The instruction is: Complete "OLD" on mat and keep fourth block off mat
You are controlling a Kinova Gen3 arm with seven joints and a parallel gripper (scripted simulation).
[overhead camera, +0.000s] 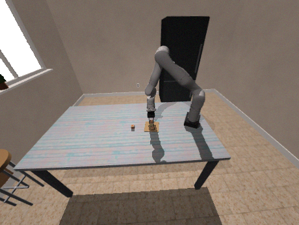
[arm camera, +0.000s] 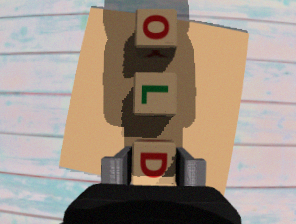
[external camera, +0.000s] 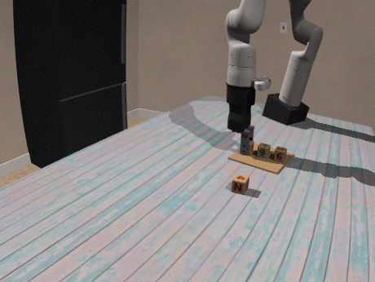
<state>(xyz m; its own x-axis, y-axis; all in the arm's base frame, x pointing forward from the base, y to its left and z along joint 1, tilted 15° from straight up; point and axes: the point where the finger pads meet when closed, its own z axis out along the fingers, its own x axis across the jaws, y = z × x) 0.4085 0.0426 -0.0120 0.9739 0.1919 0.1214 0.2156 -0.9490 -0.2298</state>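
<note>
Now: hand right at the red d block. From my hand the other things lie so: green l block (5 cm to the left, 1 cm below, 1 cm behind); tan mat (5 cm to the left, 2 cm below, 1 cm behind); red o block (10 cm to the left, 2 cm behind, 1 cm below).
</note>
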